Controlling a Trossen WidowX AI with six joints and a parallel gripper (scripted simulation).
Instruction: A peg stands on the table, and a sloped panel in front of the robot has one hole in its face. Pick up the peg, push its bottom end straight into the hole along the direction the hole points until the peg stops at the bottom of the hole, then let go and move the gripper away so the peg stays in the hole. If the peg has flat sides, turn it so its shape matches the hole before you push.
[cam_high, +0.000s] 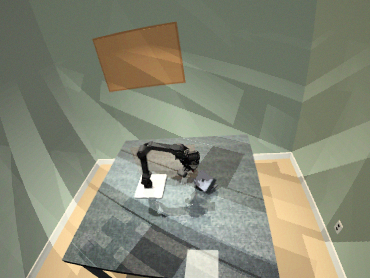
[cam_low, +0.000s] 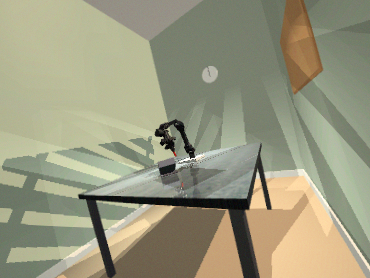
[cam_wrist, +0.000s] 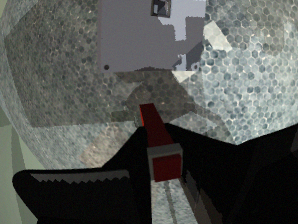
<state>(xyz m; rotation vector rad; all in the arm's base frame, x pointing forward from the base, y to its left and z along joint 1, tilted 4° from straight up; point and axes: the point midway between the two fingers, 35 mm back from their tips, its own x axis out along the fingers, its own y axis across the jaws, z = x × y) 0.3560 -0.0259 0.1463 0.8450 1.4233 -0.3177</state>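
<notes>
Now: gripper tip 8 cm short of the panel, 5 cm to the left of it and 9 cm above it. Also, from my gripper tip: red peg (1 cm to the right, 2 cm above).
</notes>
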